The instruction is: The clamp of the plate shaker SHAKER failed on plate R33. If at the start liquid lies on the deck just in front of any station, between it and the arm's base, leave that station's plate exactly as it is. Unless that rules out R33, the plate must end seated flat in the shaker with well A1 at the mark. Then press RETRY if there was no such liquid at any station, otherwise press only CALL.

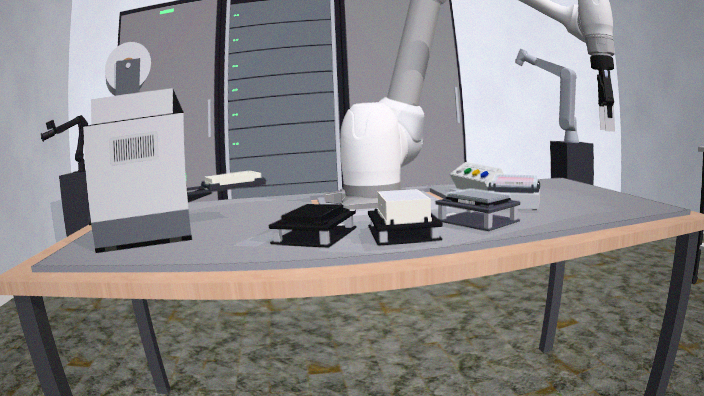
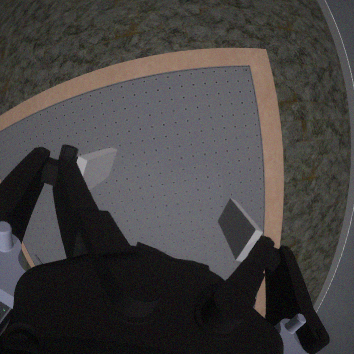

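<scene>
My gripper is open and empty, high above the right end of the table. A clear plate with pinkish wells sits in a dark holder on a white unit at the back right; its label and well A1 cannot be read, and I cannot tell if it is R33 or if the unit is SHAKER. Beside it stands a sloped button panel with a green button, a yellow button and a blue button; no lettering is readable. The deck on the arm's side of the stations is largely hidden.
A black stand, a black stand with a white block and a grey stand with a flat grey piece stand mid-table. A tall white instrument is at left, near a cream plate on a dark arm.
</scene>
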